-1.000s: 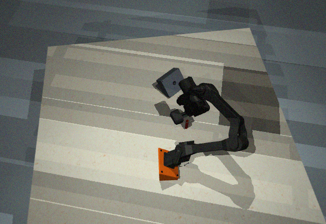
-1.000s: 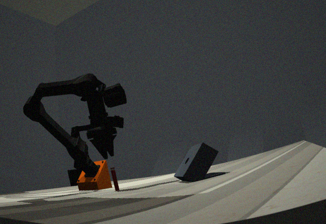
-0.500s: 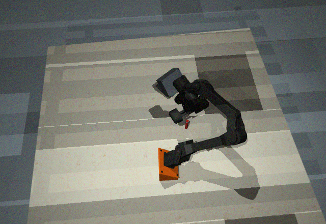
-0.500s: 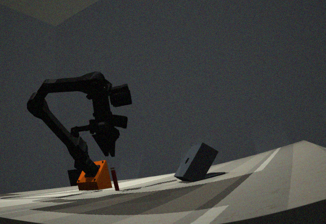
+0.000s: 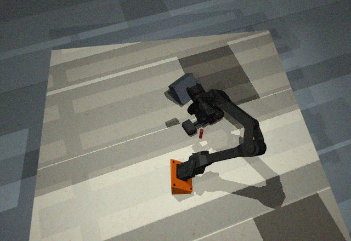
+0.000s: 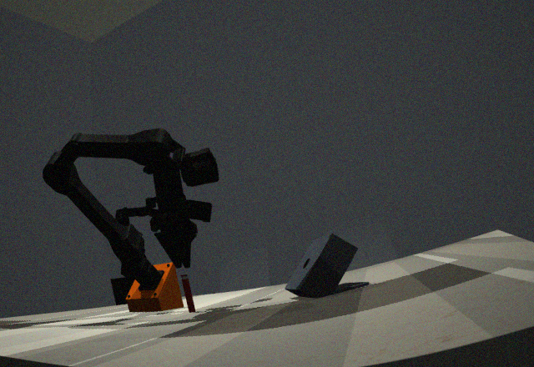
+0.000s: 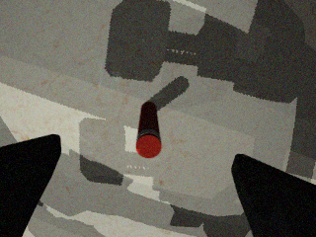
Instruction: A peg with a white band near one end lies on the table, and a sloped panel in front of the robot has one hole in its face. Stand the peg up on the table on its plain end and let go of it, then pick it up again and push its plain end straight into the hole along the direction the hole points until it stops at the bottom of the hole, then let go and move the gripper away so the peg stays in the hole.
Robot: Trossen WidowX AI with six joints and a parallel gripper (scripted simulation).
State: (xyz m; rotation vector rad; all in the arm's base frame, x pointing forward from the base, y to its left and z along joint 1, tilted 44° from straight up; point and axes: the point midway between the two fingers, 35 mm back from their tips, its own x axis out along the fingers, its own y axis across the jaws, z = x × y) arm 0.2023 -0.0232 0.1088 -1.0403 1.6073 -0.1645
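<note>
My gripper tip is now 40 mm above the peg. The rest, counted from my gripper tip: grey sloped panel 250 mm ahead, 70 mm to the left, 50 mm below; then thin foot plate 270 mm ahead, 90 mm to the left, 90 mm below.
</note>
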